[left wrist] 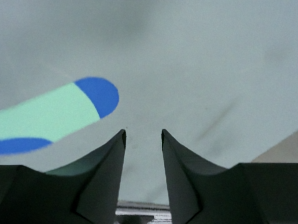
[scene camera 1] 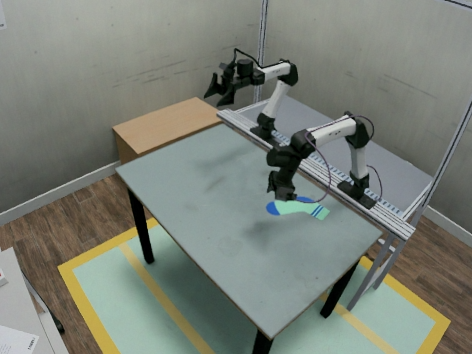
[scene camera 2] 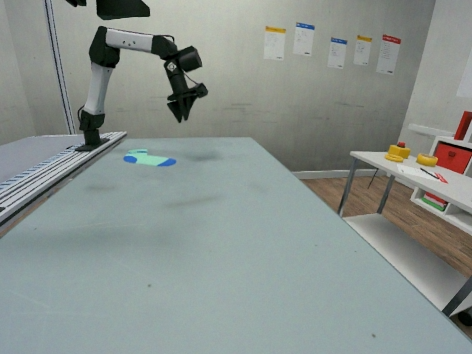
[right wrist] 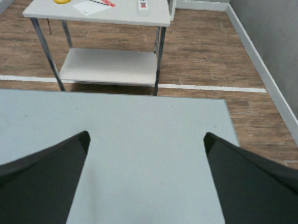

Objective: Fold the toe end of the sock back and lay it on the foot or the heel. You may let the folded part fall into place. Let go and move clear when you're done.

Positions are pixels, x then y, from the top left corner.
Labels:
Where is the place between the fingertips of my right gripper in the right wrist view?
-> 147,134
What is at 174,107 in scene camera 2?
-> My left gripper.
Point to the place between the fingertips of my right gripper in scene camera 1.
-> At 209,101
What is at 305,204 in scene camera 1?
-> A mint sock.

